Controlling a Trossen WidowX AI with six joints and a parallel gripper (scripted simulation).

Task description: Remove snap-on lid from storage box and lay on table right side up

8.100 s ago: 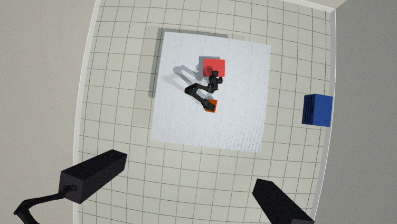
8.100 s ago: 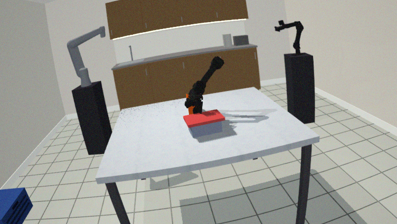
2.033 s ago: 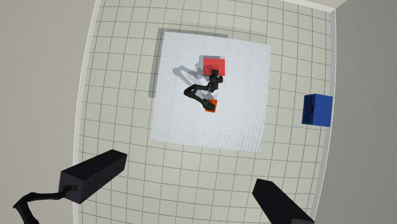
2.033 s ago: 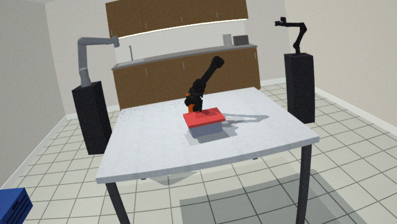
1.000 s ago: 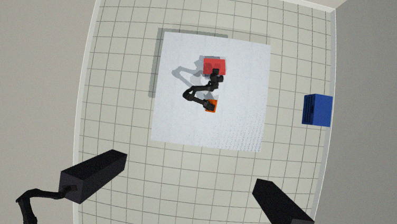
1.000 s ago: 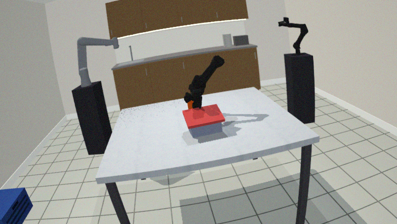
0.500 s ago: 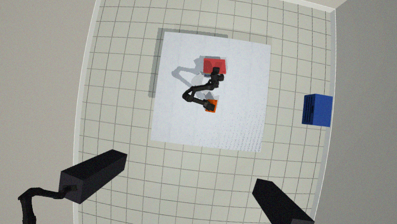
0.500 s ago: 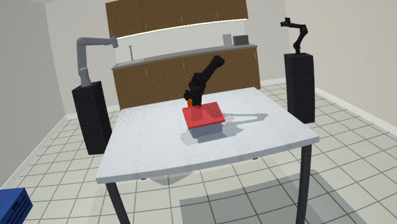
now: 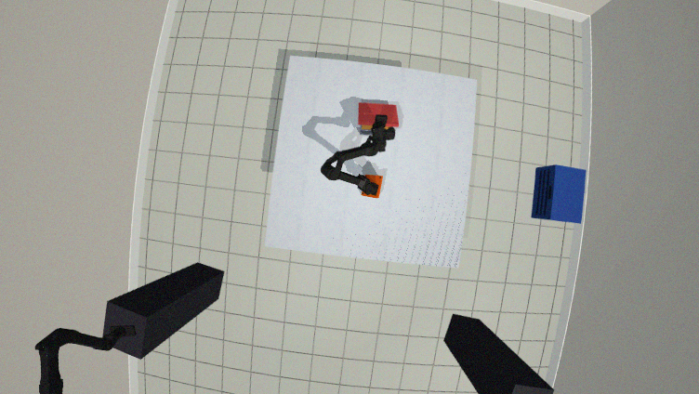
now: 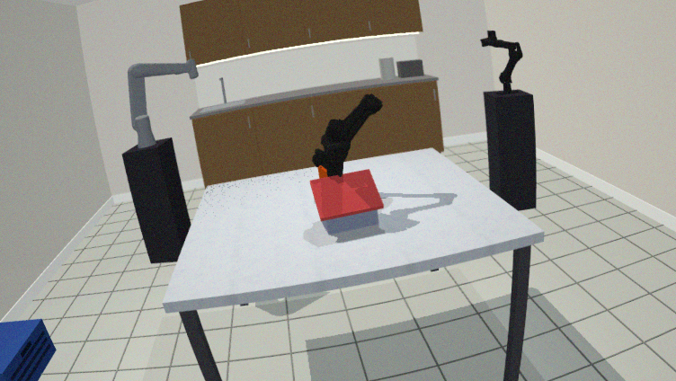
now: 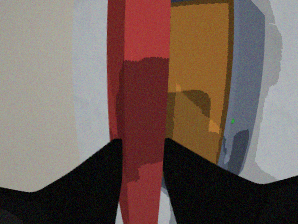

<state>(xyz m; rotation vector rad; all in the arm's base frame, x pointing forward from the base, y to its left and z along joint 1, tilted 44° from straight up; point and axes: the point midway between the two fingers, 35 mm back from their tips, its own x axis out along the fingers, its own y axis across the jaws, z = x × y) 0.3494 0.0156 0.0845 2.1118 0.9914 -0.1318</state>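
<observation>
The red lid lies 7 cm ahead of my gripper tip, 4 cm below it and 2 cm to the left of it. From my gripper tip the other things lie so: grey storage box: 12 cm below, 5 cm ahead, 1 cm to the left.
</observation>
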